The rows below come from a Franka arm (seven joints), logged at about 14 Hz.
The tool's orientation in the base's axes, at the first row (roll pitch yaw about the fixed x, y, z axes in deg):
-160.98 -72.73 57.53
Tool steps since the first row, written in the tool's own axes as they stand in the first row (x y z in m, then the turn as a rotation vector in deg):
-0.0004 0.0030 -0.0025 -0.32 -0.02 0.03
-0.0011 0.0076 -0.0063 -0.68 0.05 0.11
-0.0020 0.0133 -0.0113 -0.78 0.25 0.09
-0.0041 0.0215 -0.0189 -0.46 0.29 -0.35
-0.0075 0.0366 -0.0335 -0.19 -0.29 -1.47
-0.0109 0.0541 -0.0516 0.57 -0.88 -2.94
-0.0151 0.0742 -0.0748 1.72 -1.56 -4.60
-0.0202 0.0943 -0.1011 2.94 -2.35 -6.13
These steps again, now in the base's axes. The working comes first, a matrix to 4 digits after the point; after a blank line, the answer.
The tool's axes in the first row as the columns of a matrix, in the base's axes (used below as rounded here):
0.1594 0.9647 0.2097
0.2505 -0.2450 0.9366
0.9549 -0.0968 -0.2807

0.0023 -0.0032 0.0000 -0.06 -0.05 -0.31
0.0058 -0.0080 0.0000 -0.04 -0.08 -0.69
0.0101 -0.0143 0.0000 0.14 -0.17 -0.79
0.0161 -0.0240 -0.0007 0.13 -0.51 -0.37
0.0271 -0.0422 -0.0013 -0.62 -1.35 0.26
0.0396 -0.0643 -0.0012 -1.37 -2.40 1.45
0.0535 -0.0920 -0.0006 -2.20 -3.50 3.08
0.0666 -0.1229 0.0000 -3.08 -4.43 4.76

